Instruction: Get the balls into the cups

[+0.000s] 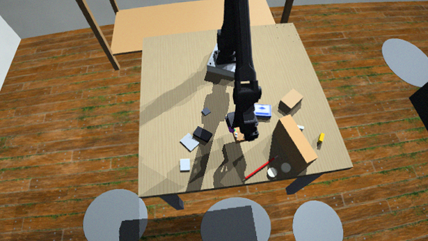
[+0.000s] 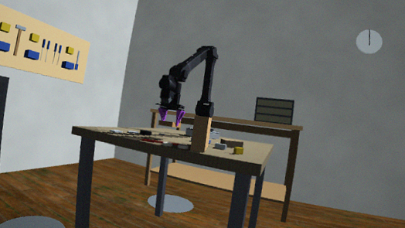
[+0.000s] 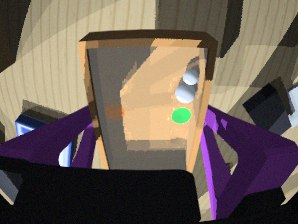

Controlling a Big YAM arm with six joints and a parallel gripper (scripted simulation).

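Right now the wooden puzzle is 1 cm below my hand. Round my hand: tall wooden block (10 cm ahead, 20 cm to the left, 1 cm below); yellow block (8 cm ahead, 35 cm to the left, 7 cm below); black box (4 cm behind, 15 cm to the right, 7 cm below).
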